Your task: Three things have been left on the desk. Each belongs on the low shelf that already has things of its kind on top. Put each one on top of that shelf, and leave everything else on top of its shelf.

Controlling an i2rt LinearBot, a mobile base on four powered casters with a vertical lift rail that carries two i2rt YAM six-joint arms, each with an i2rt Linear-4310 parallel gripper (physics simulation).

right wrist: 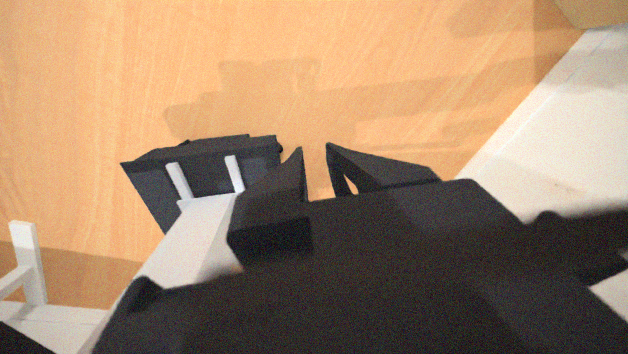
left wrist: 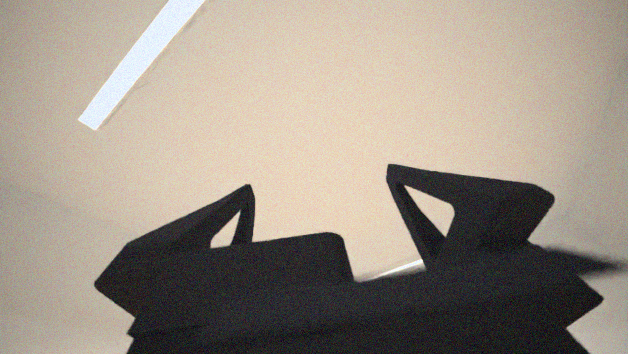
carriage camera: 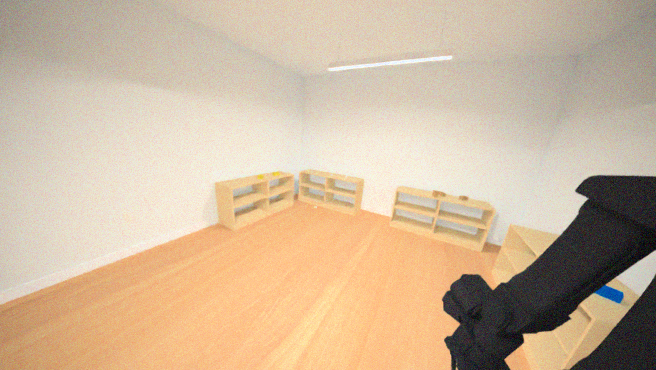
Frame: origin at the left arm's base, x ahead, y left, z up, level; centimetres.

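Seen in the pictures: left gripper, fingertip midpoint: [left wrist: 320,181]; right gripper, fingertip midpoint: [right wrist: 314,152].
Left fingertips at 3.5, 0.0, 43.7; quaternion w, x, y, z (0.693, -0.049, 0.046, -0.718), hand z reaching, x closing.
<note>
A point is followed by its place in that frame, as x, y, z.
The desk and its three things do not show in the carriage view. A low wooden shelf [carriage camera: 226,207] @(219.4, 88.4, -61.7) at the left bears yellow things [carriage camera: 260,176] @(266.4, 57.4, -27.7) [carriage camera: 276,174] @(295.3, 39.8, -29.7). A low shelf [carriage camera: 359,197] @(300.3, -108.5, -63.5) by the corner has tiny pale spots on top, too small to identify. A third shelf [carriage camera: 475,202] @(213.9, -249.7, -31.6) bears brown things [carriage camera: 439,193] @(237.3, -211.5, -28.6) [carriage camera: 463,197] @(220.8, -236.2, -27.6). A nearer shelf [carriage camera: 610,312] @(50.0, -181.9, -31.6) at the right, partly behind my right arm, bears a blue thing [carriage camera: 609,294] @(58.2, -194.3, -28.9). My left gripper [left wrist: 320,181] @(3.5, 0.0, 43.7) is open and empty, facing the ceiling. My right gripper [right wrist: 314,152] @(17.7, -67.8, -9.3) is shut and empty above the floor.
Wooden floor [carriage camera: 280,280] @(130.6, -3.0, -92.6) stretches between me and the shelves. White walls [carriage camera: 125,165] @(162.9, 152.1, 0.5) stand behind them. The right wrist view shows a dark part of the base [right wrist: 210,175] @(-7.5, -34.6, -62.7), a white post [right wrist: 29,260] at the lower left and a tan corner [right wrist: 595,10] @(32.6, -190.4, -83.3) at the upper right.
</note>
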